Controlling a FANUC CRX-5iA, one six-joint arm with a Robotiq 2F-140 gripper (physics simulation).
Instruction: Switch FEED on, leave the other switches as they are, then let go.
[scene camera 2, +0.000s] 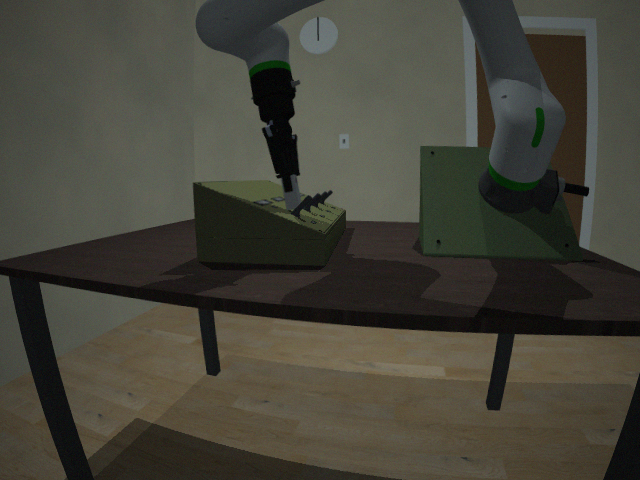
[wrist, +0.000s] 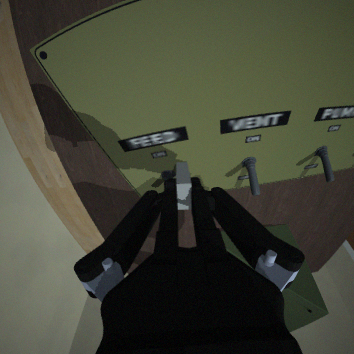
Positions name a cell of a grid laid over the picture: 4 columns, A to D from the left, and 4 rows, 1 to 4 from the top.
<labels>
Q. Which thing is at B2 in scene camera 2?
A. An olive switch box.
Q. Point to my gripper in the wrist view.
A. C2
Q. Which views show my gripper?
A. Scene camera 2 and the wrist view: all of them.
</labels>
